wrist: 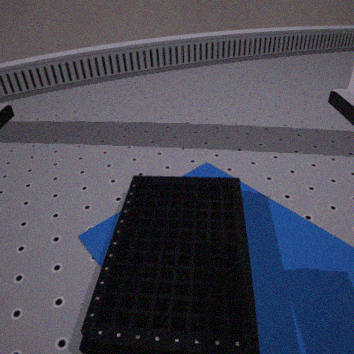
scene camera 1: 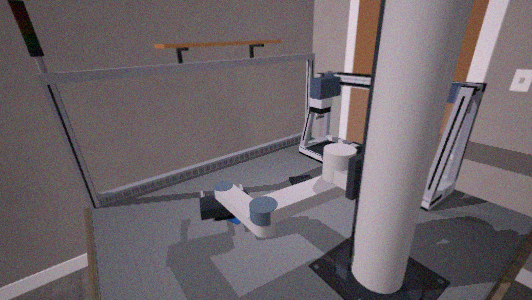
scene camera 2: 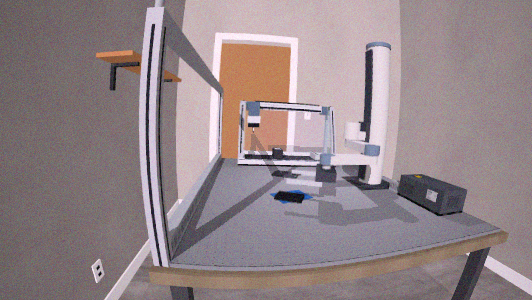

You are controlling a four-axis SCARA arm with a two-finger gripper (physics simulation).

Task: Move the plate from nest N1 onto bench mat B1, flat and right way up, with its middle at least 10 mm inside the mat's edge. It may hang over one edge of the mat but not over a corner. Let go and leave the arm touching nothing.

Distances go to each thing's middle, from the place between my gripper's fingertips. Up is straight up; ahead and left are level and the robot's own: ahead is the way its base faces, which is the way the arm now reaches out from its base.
The black plate (wrist: 177,266) lies 10 cm below my hand and 1 cm behind it. Also, from my hand: blue bench mat B1 (wrist: 294,263) (11 cm below, 3 cm to the right, 2 cm behind).
